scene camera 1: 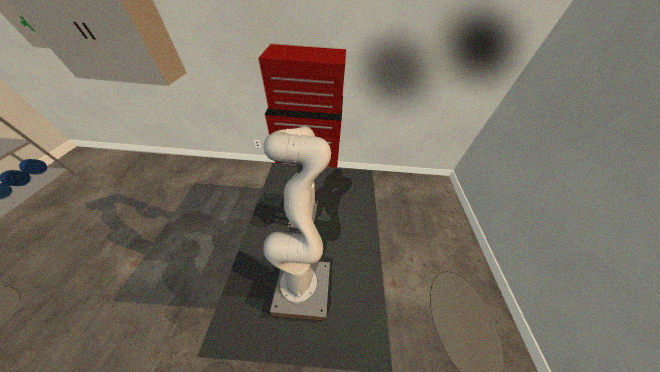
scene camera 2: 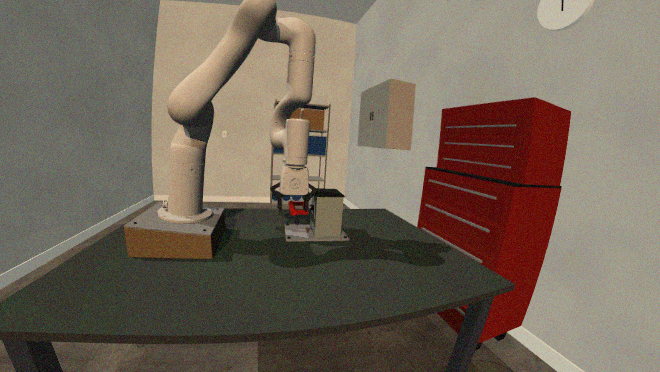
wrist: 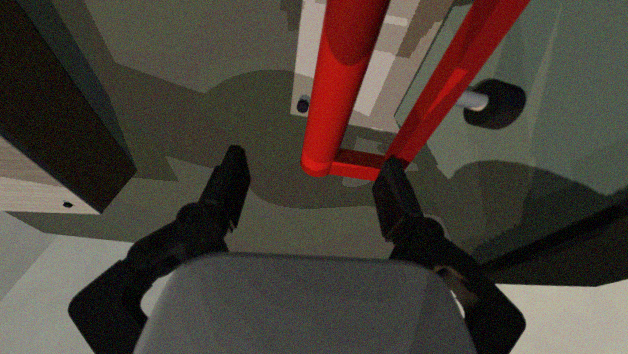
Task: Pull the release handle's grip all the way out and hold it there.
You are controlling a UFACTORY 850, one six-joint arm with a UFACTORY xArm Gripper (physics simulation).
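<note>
The release handle's red grip (scene camera 2: pixel 299 211) (wrist: pixel 340 75) sticks out from the left side of a beige housing with a black top (scene camera 2: pixel 328 216) in scene camera 2. In the wrist view its round bar, flat bar and end crosspiece show, with a black knob (wrist: pixel 496 103) on a pale pin beside the flat bar. My gripper (scene camera 2: pixel 293 207) (wrist: pixel 314 168) is open, pointing down at the grip, with nothing clamped. In the wrist view the round bar's near end lies between the lines of the fingers, and the right fingertip overlaps the crosspiece corner. Contact cannot be told. The arm hides the grip in scene camera 1.
The housing stands on a pale base plate (scene camera 2: pixel 298 231) (wrist: pixel 306 50) on the dark table (scene camera 1: pixel 350 325) (scene camera 2: pixel 250 300). The arm's base block (scene camera 1: pixel 321 285) (scene camera 2: pixel 170 243) (wrist: pixel 65 100) stands left of it in scene camera 2. A red tool chest (scene camera 1: pixel 302 55) (scene camera 2: pixel 545 150) stands beyond the table.
</note>
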